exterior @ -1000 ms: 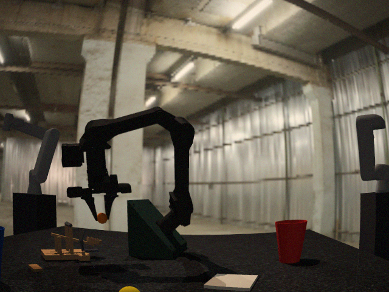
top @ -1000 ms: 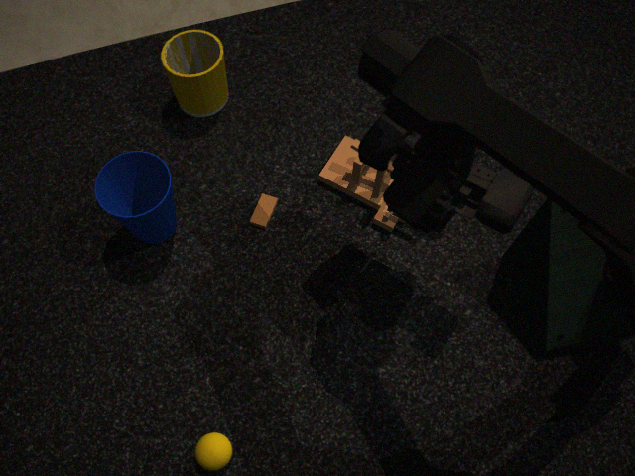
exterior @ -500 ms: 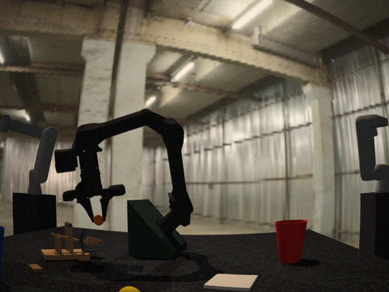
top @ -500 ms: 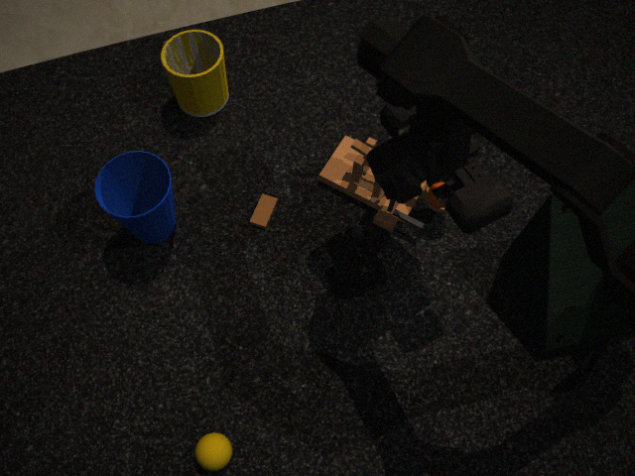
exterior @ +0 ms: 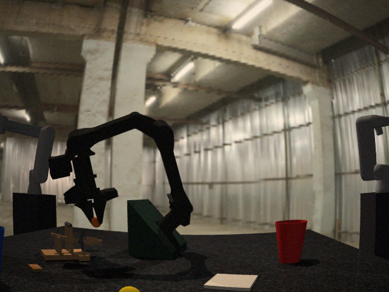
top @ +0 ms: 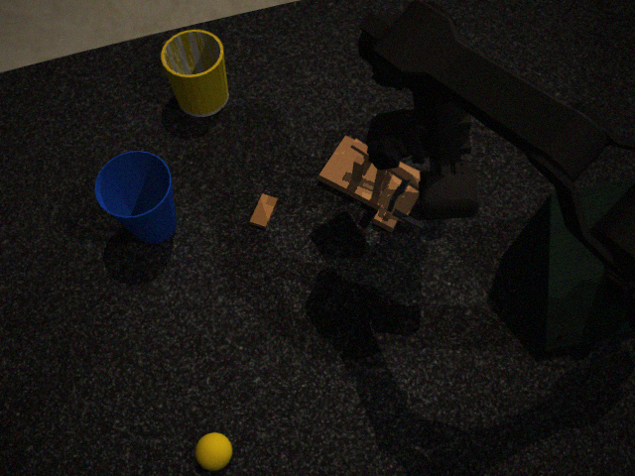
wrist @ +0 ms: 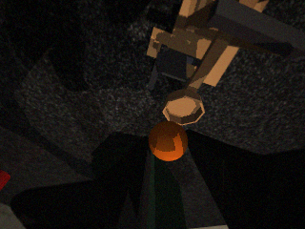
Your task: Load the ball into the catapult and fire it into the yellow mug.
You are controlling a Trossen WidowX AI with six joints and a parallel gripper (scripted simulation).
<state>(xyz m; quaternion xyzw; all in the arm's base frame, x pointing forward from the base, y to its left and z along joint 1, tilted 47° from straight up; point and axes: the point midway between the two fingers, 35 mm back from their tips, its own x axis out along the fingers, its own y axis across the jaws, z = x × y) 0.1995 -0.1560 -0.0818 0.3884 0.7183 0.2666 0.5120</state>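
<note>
Now: gripper tip 4 cm short of the catapult, 5 cm to the left of it and 6 cm above it. From my gripper tip the other things lie so: small wooden block: 23 cm ahead, 7 cm to the right, 10 cm below; orange ball: 1 cm above; blue cup: 38 cm ahead, 9 cm to the right, 8 cm below.
</note>
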